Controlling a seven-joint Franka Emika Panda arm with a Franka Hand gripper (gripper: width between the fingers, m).
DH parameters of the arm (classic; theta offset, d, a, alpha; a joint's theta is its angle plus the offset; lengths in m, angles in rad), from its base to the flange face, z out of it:
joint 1: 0 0.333 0 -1.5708
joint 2: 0 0 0 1.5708
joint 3: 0 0.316 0.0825 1.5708
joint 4: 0 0 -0.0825 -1.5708
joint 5: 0 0.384 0 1.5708
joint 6: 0 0 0.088 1.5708
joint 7: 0 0.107 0 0
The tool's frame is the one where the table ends.
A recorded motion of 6 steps. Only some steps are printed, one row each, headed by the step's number.
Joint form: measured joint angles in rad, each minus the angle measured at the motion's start. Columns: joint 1, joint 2, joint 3, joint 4, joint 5, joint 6, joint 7.
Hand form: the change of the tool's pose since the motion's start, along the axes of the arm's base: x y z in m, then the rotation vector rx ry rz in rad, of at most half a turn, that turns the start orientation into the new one. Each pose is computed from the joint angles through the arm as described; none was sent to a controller.
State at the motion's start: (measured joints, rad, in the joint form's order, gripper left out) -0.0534 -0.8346 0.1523 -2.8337 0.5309 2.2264 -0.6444
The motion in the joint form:
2: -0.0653 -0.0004 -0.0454 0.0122 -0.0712 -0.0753 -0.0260
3: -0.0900 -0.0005 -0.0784 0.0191 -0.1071 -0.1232 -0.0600
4: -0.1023 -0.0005 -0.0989 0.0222 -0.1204 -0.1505 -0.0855
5: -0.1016 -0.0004 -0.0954 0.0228 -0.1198 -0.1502 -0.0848
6: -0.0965 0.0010 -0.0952 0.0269 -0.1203 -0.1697 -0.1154
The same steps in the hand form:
2: -0.0023 -0.0313 -0.0003 -0.0226 0.0486 -0.0151
3: -0.0057 -0.0470 -0.0009 -0.0274 0.0755 0.0008
4: -0.0082 -0.0556 -0.0015 -0.0226 0.0889 0.0135
5: -0.0079 -0.0544 -0.0013 -0.0247 0.0886 0.0155
6: -0.0088 -0.0517 -0.0015 -0.0270 0.0941 0.0563

